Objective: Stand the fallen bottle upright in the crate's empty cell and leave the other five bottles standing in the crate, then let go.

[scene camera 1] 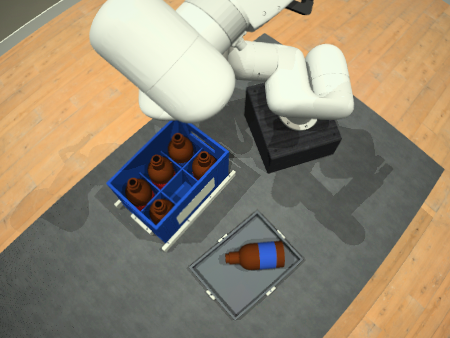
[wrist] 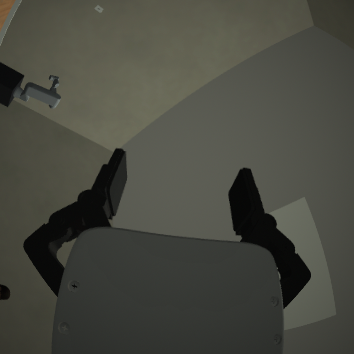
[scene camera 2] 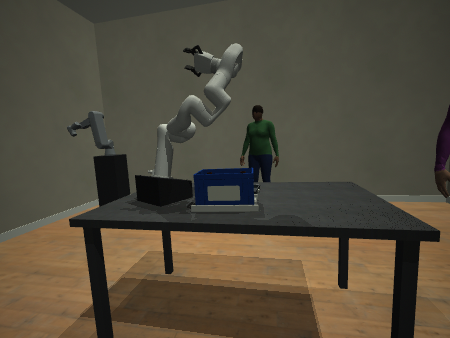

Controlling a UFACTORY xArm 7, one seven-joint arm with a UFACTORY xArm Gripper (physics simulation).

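Observation:
The fallen brown bottle with a blue band lies on its side in a grey tray, its neck to the left in scene camera 1. The blue crate holds five upright brown bottles; its empty cell is in the middle of the row nearest the tray. My gripper is open and empty, high above the table and far from the bottle, its fingers pointing sideways to the left in scene camera 2. The fallen bottle does not show in scene camera 2 or in the wrist view.
White rails run along the crate's base. The arm's black base block stands beside the crate on the dark table. White arm links hang over the crate's far side in scene camera 1. A person in green stands behind the table.

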